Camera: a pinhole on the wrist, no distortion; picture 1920 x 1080 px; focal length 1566.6 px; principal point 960.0 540.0 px. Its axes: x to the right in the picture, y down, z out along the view. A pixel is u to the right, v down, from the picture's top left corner.
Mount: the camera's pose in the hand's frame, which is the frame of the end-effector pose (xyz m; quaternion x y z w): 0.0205 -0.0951 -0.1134 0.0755 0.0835 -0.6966 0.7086
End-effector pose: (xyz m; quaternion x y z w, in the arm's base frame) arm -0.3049 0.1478 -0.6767 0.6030 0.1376 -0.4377 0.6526
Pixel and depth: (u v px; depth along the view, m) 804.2 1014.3 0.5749
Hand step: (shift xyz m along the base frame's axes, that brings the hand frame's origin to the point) -0.1644 -0.4791 -0.1444
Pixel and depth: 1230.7 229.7 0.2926
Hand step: -0.2305 -0.1096 -0.0795
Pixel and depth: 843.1 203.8 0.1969
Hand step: -0.1324 -0.0529 -0.0506
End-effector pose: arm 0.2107 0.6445 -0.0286 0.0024 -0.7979 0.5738 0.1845
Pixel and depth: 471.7 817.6 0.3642
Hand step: -0.1458 -0.2479 0.0125
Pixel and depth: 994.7 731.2 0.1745
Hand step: -0.0277 -0.0887 0.1237
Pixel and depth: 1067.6 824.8 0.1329
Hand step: -0.0187 -0.0485 0.1319
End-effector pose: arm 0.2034 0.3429 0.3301 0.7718 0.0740 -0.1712 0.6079
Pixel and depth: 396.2 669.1 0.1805
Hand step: -0.0024 -0.0596 -0.0942
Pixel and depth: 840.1 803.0 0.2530
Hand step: -0.0050 -0.1054 -0.1716
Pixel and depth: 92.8 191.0 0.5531
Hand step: -0.1545 -0.4873 0.0061
